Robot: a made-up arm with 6 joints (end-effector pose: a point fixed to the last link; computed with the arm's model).
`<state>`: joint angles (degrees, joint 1 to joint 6).
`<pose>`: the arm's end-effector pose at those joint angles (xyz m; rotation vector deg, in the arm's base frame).
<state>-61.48 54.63 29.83 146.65 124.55 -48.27</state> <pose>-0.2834 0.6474 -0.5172 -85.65 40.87 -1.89</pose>
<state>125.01 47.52 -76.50 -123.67 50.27 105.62</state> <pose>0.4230 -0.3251 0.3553 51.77 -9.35 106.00</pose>
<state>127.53 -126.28 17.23 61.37 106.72 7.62</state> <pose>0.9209 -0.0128 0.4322 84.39 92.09 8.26</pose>
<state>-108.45 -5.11 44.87 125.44 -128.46 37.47</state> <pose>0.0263 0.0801 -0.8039 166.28 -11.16 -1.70</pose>
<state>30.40 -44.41 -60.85 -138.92 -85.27 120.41</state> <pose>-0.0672 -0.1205 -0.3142 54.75 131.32 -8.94</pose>
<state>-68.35 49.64 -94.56 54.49 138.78 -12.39</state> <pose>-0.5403 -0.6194 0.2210 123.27 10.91 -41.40</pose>
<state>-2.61 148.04 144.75 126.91 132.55 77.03</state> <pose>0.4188 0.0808 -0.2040 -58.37 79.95 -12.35</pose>
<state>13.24 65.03 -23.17 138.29 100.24 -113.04</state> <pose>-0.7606 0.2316 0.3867 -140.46 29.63 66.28</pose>
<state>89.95 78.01 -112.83 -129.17 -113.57 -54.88</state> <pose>0.1809 0.0411 -0.4366 -96.33 -97.31 10.62</pose>
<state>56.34 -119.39 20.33 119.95 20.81 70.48</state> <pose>0.0977 0.1321 0.3577 -137.19 15.97 -58.34</pose>
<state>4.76 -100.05 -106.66 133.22 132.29 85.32</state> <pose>-0.1664 -0.0555 -0.4311 144.31 -20.00 -49.36</pose>
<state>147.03 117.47 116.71 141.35 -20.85 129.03</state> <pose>0.2739 -0.1910 0.2470 54.60 88.10 3.03</pose>
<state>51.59 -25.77 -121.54 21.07 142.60 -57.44</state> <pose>-0.3481 -0.0474 -0.4514 2.58 -106.46 13.34</pose>
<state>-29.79 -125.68 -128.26 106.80 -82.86 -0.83</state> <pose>0.1634 0.0483 0.4478 33.12 -4.64 92.57</pose>
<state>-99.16 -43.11 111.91 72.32 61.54 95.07</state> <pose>-0.3572 0.2544 0.2369 44.09 -32.42 114.68</pose>
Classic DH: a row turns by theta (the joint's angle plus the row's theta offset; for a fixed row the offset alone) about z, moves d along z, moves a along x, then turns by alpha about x. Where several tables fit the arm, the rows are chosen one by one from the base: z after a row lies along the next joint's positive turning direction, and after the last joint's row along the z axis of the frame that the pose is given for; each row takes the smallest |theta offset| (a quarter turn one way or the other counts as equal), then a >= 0, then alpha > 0; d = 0 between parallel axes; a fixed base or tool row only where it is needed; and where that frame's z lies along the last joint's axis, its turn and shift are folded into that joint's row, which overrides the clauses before.
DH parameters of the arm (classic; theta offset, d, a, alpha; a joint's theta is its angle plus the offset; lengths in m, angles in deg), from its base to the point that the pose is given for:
base (fixed): 0 0.0769 0 -90
joint 1: -90 0.144 0.0871 90
joint 2: 90 0.1568 0.0091 -90
joint 3: -90 0.0706 0.3958 -90
joint 4: -90 -0.1171 0.0563 -90
joint 5: -90 0.0638 0.1196 90
joint 6: 33.25 0 0.1107 0
tool (fixed): -123.25 0.3978 0 0

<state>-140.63 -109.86 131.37 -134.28 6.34 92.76</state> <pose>-0.5303 0.3906 -0.2898 -33.21 -94.38 -15.87</pose>
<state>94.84 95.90 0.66 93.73 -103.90 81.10</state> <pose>0.6317 0.2945 0.6534 -13.17 79.22 -4.54</pose>
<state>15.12 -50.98 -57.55 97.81 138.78 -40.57</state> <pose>-0.7135 -0.3699 -0.2188 -59.12 -74.33 84.53</pose>
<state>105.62 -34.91 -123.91 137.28 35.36 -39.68</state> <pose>-0.1626 -0.0899 0.3898 -24.84 29.71 140.58</pose>
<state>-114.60 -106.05 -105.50 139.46 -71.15 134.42</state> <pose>-0.1509 0.2525 0.4355 79.16 -15.97 -153.47</pose>
